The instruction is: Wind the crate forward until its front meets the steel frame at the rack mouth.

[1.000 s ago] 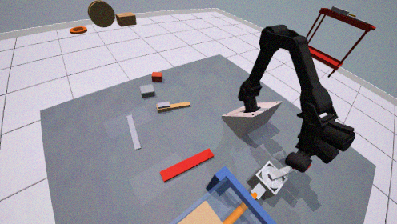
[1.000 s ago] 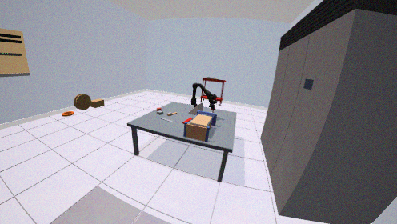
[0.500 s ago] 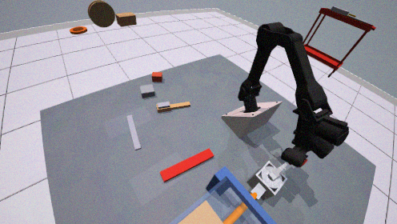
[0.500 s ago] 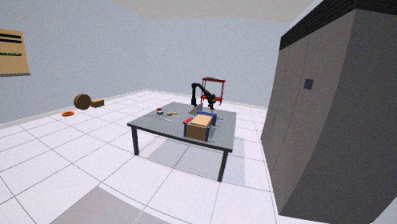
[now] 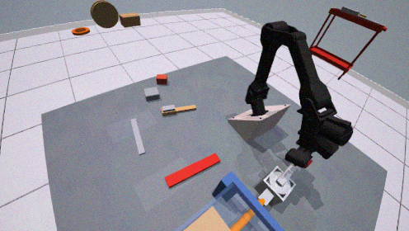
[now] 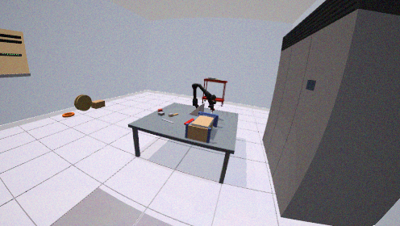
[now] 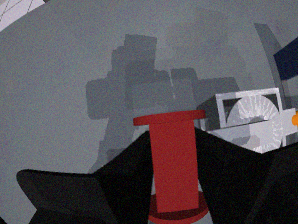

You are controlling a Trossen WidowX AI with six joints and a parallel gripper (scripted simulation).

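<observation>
Right now my gripper tip is 40 mm short of the winch handle, 20 mm to the left of it and 30 mm above it. Also, from my gripper tip: red knob: 20 mm to the right; hand winch: 80 mm ahead, 30 mm to the right, 100 mm below; blue frame: 260 mm ahead, 40 mm to the right, 30 mm below.
</observation>
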